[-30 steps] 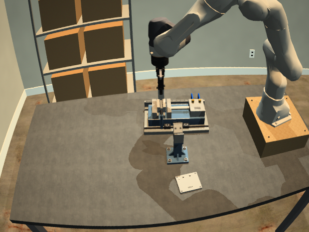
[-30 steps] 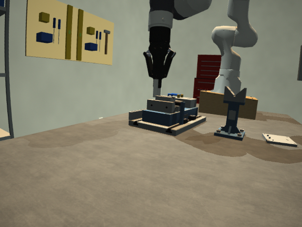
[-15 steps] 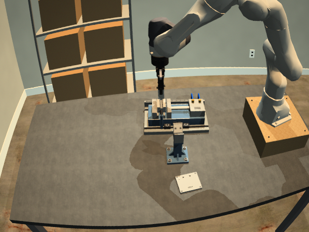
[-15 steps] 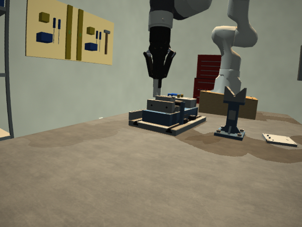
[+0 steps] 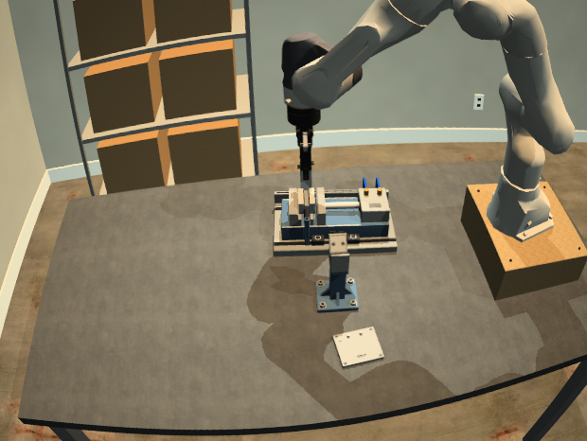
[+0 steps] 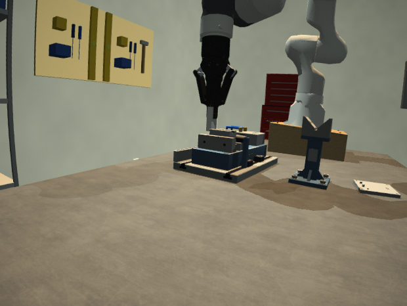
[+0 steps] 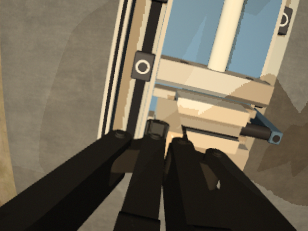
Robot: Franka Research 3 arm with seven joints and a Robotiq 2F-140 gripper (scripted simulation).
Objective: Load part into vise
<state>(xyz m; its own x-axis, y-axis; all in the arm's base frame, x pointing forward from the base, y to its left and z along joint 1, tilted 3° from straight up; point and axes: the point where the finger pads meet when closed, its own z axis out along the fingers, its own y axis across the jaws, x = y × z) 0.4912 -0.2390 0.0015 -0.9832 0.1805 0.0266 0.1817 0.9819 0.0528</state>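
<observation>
Now: hand 1 cm short of the part, 4 cm to the right of it and 4 cm above it. From my hand the other things lie so: fixed jaw: 4 cm ahead, 3 cm to the left, 6 cm below; moving jaw: 3 cm behind, 4 cm to the left, 6 cm below; work stop rod: 2 cm ahead, 8 cm to the left, 5 cm below.
</observation>
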